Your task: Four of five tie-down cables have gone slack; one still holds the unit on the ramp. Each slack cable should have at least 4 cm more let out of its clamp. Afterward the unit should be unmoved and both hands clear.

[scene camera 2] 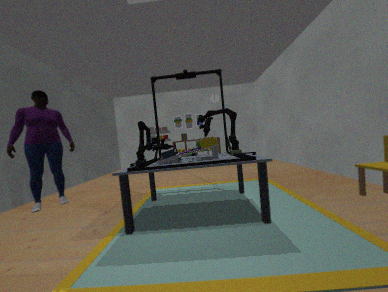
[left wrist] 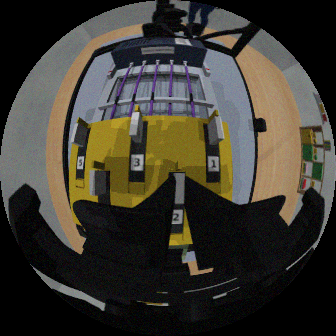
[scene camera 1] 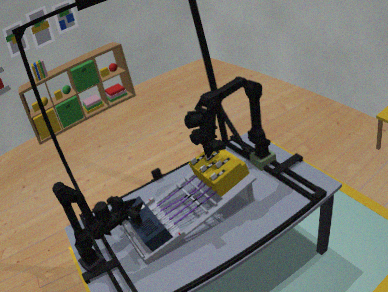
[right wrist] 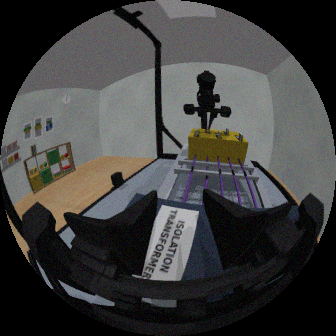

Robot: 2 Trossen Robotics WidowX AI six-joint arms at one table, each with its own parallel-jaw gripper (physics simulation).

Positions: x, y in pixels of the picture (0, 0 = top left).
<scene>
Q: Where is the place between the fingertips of my left gripper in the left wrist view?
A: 177, 180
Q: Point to a dark blue unit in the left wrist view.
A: At 178, 50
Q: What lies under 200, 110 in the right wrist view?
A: My left gripper.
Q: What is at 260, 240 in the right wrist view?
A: My right gripper.
</scene>
